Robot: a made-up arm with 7 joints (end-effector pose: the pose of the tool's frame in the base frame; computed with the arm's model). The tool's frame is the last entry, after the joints. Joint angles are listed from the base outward.
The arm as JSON. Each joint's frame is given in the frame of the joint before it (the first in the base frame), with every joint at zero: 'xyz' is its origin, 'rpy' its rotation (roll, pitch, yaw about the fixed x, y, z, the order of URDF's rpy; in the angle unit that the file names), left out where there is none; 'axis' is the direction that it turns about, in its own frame. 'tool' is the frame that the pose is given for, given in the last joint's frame.
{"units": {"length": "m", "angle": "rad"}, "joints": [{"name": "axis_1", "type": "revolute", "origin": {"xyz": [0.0, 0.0, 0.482], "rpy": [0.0, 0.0, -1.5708]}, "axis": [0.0, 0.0, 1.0]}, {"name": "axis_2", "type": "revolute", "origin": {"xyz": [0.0, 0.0, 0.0], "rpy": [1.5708, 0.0, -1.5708]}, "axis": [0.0, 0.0, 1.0]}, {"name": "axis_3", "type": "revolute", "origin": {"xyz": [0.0, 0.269, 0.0], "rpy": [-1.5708, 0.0, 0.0]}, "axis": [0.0, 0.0, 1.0]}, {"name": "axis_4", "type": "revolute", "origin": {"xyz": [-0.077, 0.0, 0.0], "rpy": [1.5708, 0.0, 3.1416]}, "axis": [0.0, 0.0, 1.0]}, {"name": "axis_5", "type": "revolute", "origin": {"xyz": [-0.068, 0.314, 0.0], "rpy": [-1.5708, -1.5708, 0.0]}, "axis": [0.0, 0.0, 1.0]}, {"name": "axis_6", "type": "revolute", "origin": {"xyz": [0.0, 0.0, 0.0], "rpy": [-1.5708, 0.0, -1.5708]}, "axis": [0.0, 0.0, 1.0]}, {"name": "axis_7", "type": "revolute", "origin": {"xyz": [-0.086, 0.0, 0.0], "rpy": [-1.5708, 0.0, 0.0]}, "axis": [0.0, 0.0, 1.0]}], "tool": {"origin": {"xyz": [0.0, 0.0, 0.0], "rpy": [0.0, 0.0, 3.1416]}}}
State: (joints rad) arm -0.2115 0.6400 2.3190 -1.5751 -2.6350 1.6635 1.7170
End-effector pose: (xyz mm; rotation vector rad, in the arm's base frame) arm 7.9 353.1 940.8 -1.2401 0.1878 -2.0472
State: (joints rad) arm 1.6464 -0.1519 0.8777 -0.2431 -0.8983 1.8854 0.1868
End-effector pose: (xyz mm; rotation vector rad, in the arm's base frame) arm -77.8 -66.9 1154.0 -0.9126 -1.0191 -1.2635
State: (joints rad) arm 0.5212 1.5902 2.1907 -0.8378 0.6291 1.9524 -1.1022
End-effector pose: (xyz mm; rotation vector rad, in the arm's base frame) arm 395.2 527.5 633.2 -0.1243 -0.4269 -0.0452
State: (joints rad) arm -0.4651 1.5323 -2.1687 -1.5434 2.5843 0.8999 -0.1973
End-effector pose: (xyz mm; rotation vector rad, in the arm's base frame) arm 166.9 -522.4 729.8 -2.1240 1.4157 -0.9631
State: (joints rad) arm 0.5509 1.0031 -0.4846 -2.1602 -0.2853 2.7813 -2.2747
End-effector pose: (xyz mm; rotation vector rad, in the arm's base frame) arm 425.1 41.9 248.5 -0.5457 -2.8905 0.8843
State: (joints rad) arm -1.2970 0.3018 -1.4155 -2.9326 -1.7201 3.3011 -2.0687
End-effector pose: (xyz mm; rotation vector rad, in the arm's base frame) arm -143.5 -148.1 435.7 -2.5301 -1.5801 0.1764
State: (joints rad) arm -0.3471 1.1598 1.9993 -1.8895 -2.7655 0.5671 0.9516
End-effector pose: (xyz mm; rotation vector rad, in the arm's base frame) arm 329.1 339.1 749.4 1.8370 -0.4937 1.3825
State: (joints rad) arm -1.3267 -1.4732 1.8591 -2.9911 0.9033 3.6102 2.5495
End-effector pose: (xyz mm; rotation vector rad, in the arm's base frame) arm 229.2 72.6 475.1 -0.6197 1.6295 -1.8472
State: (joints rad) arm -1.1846 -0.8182 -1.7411 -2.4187 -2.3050 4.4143 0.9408
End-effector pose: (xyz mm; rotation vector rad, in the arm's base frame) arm -290.6 3.4 550.4 1.4834 -0.9193 1.7330
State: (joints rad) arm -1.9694 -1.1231 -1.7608 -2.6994 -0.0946 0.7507 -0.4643
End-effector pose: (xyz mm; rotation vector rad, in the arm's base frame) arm -231.7 57.6 407.3 -0.9970 1.0609 -1.4323
